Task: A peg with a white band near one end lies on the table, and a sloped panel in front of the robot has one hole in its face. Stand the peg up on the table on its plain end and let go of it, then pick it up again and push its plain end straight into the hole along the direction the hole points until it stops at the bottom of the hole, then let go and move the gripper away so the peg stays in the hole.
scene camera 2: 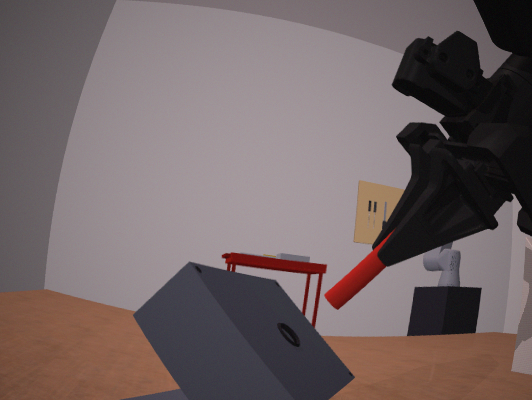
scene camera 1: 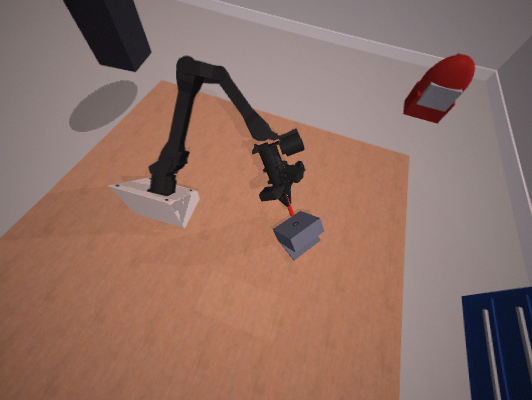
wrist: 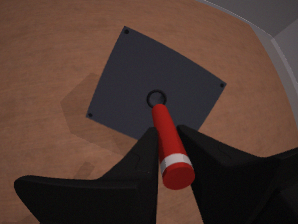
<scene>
The gripper carries a red peg. Also in view: a grey sloped panel.
The gripper is seen too in scene camera 1 and in the wrist view.
</scene>
